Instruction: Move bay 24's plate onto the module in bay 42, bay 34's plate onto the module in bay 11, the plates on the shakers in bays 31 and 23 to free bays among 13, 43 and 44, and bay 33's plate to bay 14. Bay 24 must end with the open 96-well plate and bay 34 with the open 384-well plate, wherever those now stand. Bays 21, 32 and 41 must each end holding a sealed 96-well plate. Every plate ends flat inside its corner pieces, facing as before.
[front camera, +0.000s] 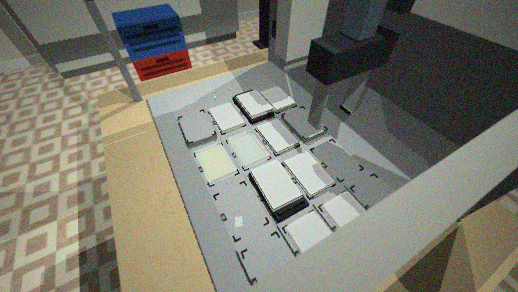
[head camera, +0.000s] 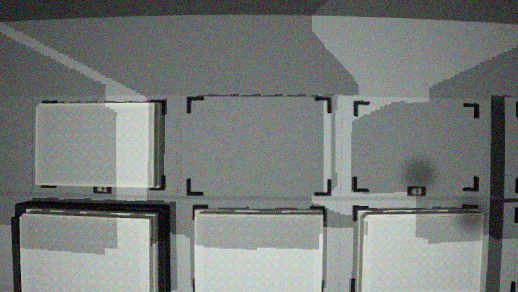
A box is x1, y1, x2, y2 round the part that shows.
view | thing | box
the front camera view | gripper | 306, 25, 399, 129
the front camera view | yellowish 96-well plate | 195, 142, 237, 184
